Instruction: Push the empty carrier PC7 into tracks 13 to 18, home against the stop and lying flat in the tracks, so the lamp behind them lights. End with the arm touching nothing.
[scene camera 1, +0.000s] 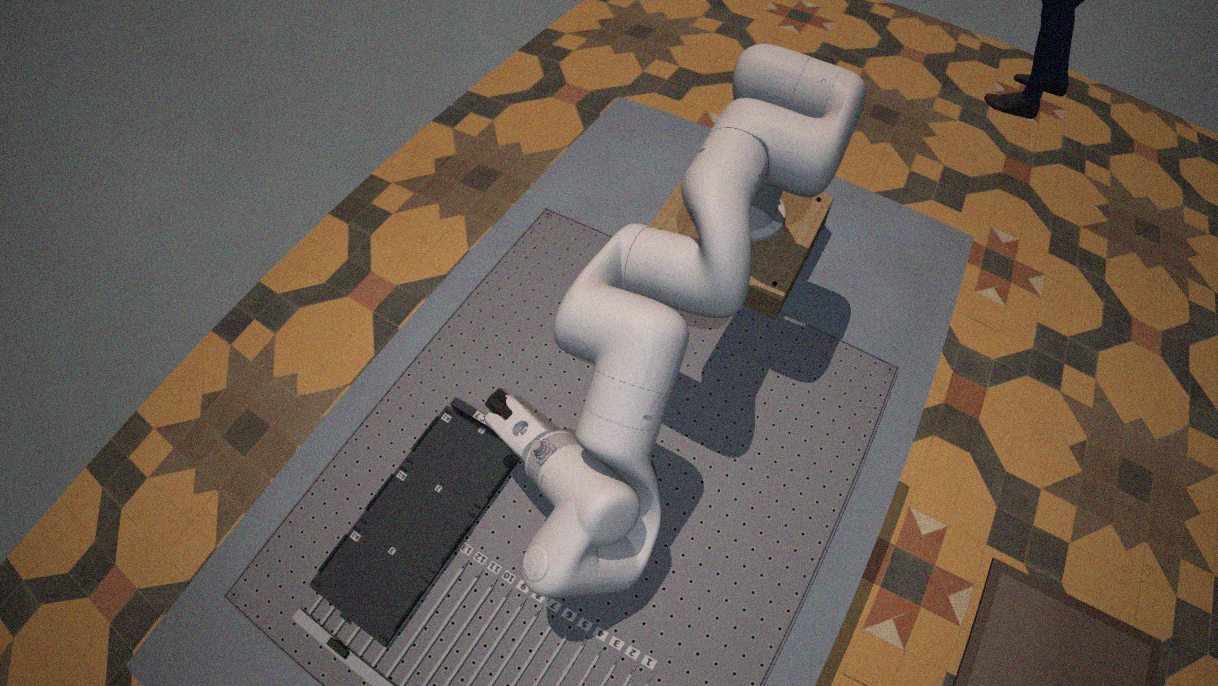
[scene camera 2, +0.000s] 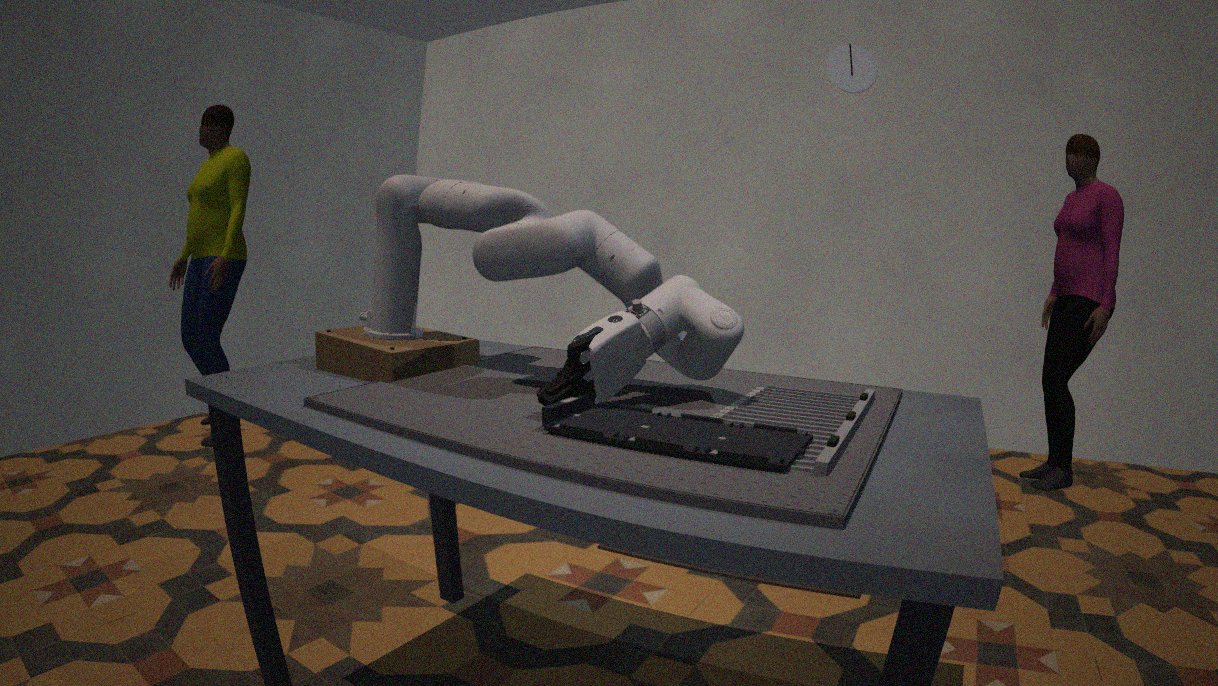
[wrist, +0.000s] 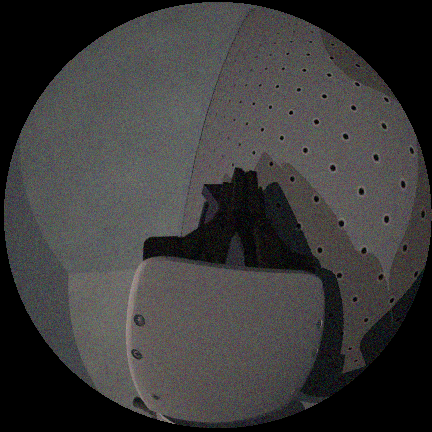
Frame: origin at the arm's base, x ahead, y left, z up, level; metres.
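Where they show: gripper, fingertip midpoint: (scene camera 1: 495, 398) (scene camera 2: 543, 401) (wrist: 240, 181); arm's base, origin of the base link: (scene camera 2: 392, 334).
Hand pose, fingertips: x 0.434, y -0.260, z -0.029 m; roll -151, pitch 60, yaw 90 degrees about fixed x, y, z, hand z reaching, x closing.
Each offset is from my fingertips to the top centre of the thing. "spot": to the spot under its first point. Level surfaces: height alone.
The dark carrier PC7 {0.190 m ahead, 0.033 m right, 0.007 m up} (scene camera 1: 409, 521) (scene camera 2: 681, 432) lies over the left-hand tracks and looks flat, with nothing standing on it. Its front end is a short gap from the pale stop bar {spot: 0.374 m ahead, 0.105 m right, 0.007 m down} (scene camera 1: 308, 622) (scene camera 2: 825, 461); bare rails show between them. The lamp {0.385 m ahead, 0.052 m right, 0.002 m down} (scene camera 1: 338, 647) (scene camera 2: 833, 440) behind that gap looks dark. My gripper (scene camera 1: 494, 403) (scene camera 2: 545, 398) (wrist: 240, 181) is shut with nothing between its fingers. Its tips are low at the carrier's raised rear end, at or against it; exact contact is hidden. Track labels 14 to 18 are hidden under the carrier.
Bare tracks {spot: 0.318 m ahead, 0.168 m left, 0.019 m down} (scene camera 2: 788, 407) with labels up to 13 lie beside the carrier. Two more dark lamps (scene camera 2: 850, 415) (scene camera 2: 865, 395) sit along the stop bar. The arm's wrist hangs low over the perforated board {0.023 m down} (scene camera 1: 767, 511). The wooden base (scene camera 1: 796, 247) (scene camera 2: 357, 353) stands at the table's far end.
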